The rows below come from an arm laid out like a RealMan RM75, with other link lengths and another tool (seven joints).
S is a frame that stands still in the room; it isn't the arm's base.
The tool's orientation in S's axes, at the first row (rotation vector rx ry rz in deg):
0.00 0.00 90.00
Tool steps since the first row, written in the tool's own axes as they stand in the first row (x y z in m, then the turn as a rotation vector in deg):
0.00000 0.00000 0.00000 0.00 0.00 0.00
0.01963 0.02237 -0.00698 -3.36 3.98 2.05
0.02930 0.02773 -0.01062 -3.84 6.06 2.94
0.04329 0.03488 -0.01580 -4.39 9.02 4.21
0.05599 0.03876 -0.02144 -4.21 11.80 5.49
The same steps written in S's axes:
0.00000 0.00000 0.00000 0.00 0.00 0.00
-0.02237 0.01963 -0.00698 -3.98 -3.36 2.05
-0.02773 0.02930 -0.01062 -6.06 -3.84 2.94
-0.03488 0.04329 -0.01580 -9.02 -4.39 4.21
-0.03876 0.05599 -0.02144 -11.80 -4.21 5.49

